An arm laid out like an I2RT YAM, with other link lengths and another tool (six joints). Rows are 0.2 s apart.
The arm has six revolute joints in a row. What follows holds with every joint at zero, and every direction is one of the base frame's.
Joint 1 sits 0.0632 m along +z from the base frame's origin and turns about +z.
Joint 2 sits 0.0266 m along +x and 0.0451 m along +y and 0.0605 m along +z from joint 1 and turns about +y.
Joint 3 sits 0.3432 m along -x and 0.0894 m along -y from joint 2 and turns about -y.
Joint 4 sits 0.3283 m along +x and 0.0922 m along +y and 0.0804 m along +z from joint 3 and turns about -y.
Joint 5 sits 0.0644 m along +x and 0.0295 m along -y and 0.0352 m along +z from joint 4 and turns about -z.
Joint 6 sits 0.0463 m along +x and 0.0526 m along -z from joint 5 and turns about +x.
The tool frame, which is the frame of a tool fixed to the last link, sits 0.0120 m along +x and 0.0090 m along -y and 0.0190 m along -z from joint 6; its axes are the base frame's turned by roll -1.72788, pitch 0.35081 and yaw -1.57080 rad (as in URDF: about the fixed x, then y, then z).
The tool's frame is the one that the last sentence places.
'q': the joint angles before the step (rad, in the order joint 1, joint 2, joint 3, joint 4, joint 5, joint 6). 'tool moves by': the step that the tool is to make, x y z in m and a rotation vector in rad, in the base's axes. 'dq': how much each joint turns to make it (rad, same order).
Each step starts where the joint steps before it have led.
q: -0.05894 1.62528 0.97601 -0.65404 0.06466 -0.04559
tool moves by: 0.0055 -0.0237 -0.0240 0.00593 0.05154 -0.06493
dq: -0.06499 0.07155 -0.00082 0.02049 -0.00117 0.00025
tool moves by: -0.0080 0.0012 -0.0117 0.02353 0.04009 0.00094
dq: -0.00249 0.01046 -0.02831 -0.00396 -0.01866 0.00017
